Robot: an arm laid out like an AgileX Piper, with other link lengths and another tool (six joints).
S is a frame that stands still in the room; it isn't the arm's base.
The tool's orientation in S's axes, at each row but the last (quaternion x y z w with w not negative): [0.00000 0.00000 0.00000 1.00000]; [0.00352 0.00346 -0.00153 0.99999]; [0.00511 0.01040 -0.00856 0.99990]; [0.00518 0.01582 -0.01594 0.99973]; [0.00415 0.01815 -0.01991 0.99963]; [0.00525 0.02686 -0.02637 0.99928]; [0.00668 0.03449 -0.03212 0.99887]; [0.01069 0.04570 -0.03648 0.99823]
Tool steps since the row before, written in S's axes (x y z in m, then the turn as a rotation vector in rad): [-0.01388 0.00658 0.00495 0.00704 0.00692 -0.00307]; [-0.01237 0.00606 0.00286 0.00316 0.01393 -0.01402]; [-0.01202 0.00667 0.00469 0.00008 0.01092 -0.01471]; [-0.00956 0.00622 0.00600 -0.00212 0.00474 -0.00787]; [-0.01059 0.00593 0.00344 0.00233 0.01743 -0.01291]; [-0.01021 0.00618 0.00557 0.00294 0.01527 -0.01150]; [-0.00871 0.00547 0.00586 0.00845 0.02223 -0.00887]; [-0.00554 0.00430 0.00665 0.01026 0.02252 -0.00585]
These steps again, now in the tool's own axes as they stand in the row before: [-0.01388 0.00658 0.00495 0.00704 0.00692 -0.00307]; [-0.01241 0.00604 0.00273 0.00321 0.01384 -0.01410]; [-0.01223 0.00651 0.00437 0.00020 0.01077 -0.01482]; [-0.00994 0.00597 0.00563 -0.00202 0.00459 -0.00798]; [-0.01094 0.00553 0.00300 0.00211 0.01741 -0.01297]; [-0.01081 0.00568 0.00494 0.00275 0.01530 -0.01151]; [-0.00943 0.00496 0.00516 0.00761 0.02263 -0.00862]; [-0.00642 0.00400 0.00601 0.00911 0.02311 -0.00545]
